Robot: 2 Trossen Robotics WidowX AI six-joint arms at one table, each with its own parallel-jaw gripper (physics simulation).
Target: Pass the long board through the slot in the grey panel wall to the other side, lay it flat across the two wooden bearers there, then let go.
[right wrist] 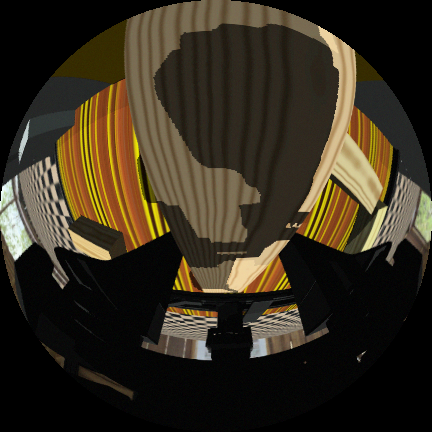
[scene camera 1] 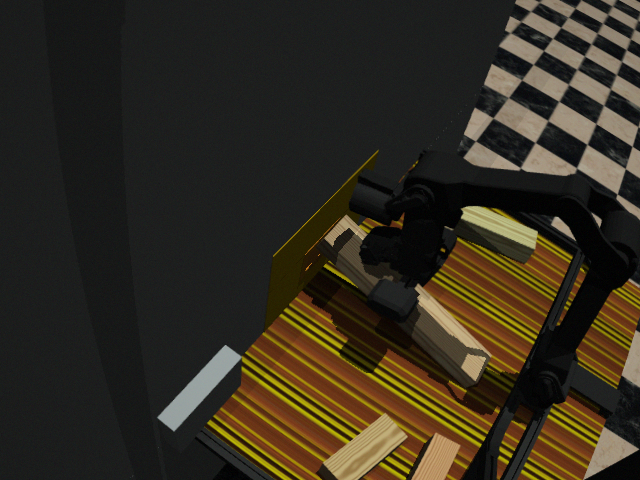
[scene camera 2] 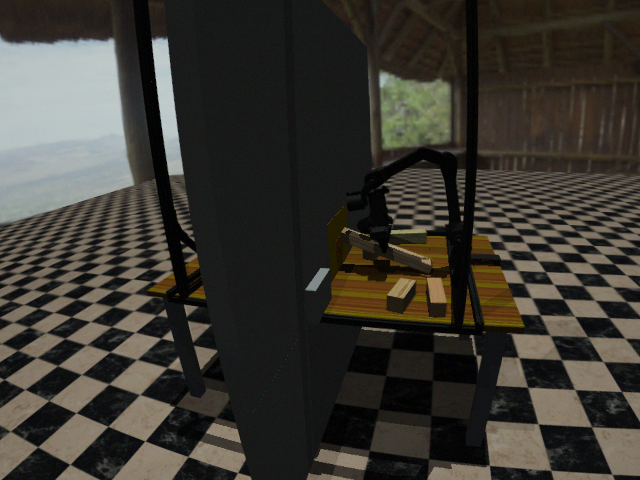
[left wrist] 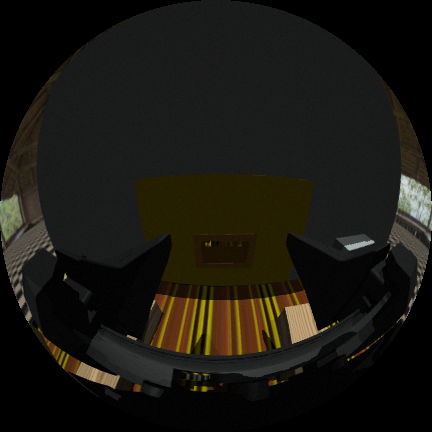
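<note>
The long board is held above the striped table, its wall end higher in scene camera 2. That end is close to the yellow panel on the grey wall. My right gripper is shut on the board near its middle. My left gripper is open and empty, facing the brown slot frame; table stripes show through the slot. Two wooden pieces, perhaps the bearers, are partly hidden by its fingers.
Two wooden blocks lie on the right arm's side. A pale yellow block lies behind the board. A light grey ledge juts from the wall.
</note>
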